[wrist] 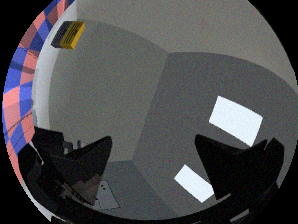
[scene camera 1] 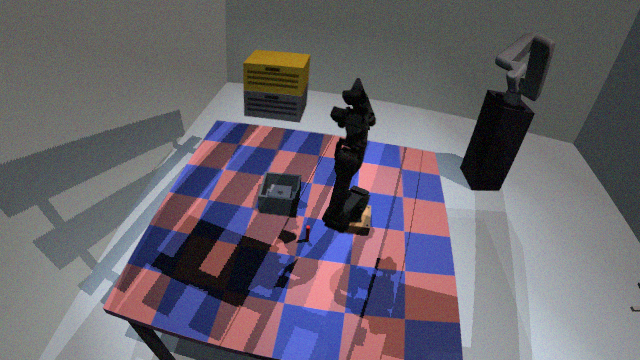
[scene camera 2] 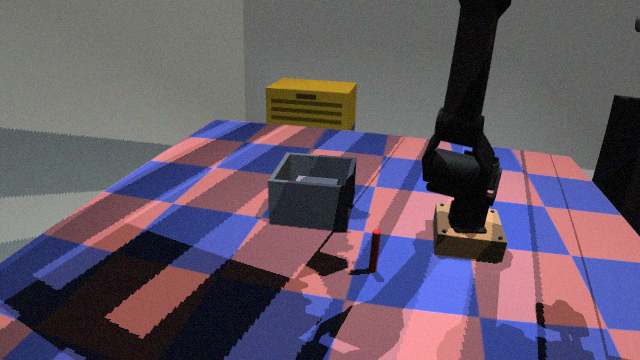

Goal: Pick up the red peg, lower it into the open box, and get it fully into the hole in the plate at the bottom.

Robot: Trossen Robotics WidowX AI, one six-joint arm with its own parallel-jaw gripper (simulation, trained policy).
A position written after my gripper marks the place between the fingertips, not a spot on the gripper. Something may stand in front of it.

Scene:
my gripper: wrist 154,140; scene camera 1 361,86; not seen in scene camera 2 (out of frame)

